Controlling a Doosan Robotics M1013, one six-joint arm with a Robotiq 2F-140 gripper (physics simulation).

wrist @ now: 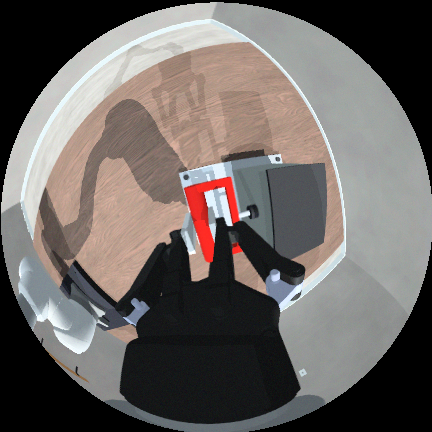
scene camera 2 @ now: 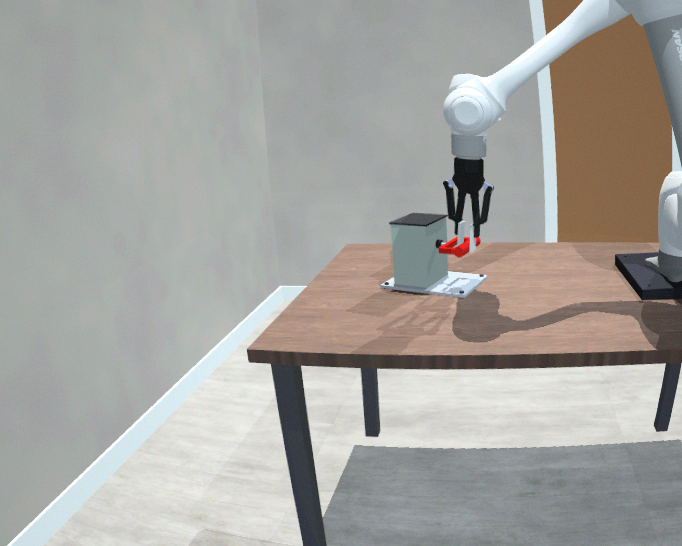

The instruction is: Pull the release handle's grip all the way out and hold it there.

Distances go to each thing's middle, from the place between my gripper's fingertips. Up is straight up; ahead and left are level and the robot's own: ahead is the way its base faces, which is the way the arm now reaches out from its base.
Right now my hand is 90 mm above the base plate (scene camera 2: 455, 284), 80 mm short of it and 60 mm to the left of it.
